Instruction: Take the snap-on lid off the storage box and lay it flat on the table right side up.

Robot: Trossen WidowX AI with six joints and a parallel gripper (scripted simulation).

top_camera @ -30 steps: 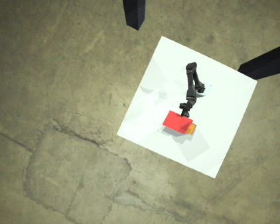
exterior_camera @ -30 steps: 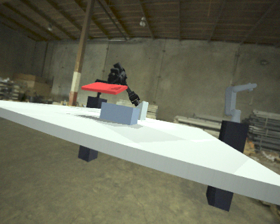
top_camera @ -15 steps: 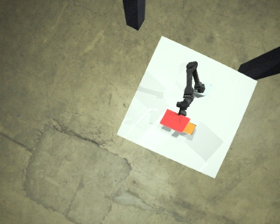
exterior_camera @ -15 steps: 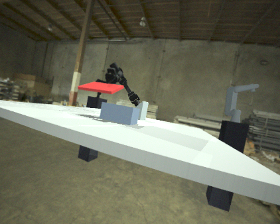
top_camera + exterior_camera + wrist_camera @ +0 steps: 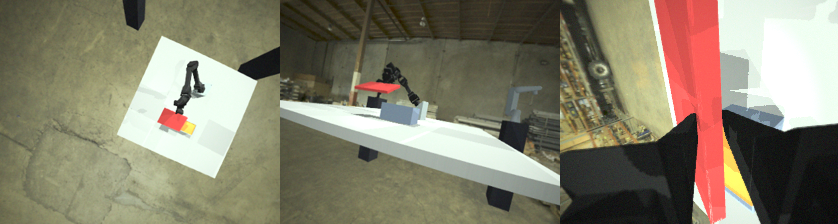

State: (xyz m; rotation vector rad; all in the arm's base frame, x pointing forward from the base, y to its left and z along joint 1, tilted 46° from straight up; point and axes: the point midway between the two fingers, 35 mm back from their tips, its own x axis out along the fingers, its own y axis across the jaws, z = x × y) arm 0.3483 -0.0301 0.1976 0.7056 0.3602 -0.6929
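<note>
My gripper tip is now 70 mm short of the red lid, 30 mm above it and 10 mm to the right of it. Round my gripper tip: storage box (210 mm to the left, 180 mm below, 60 mm ahead).
</note>
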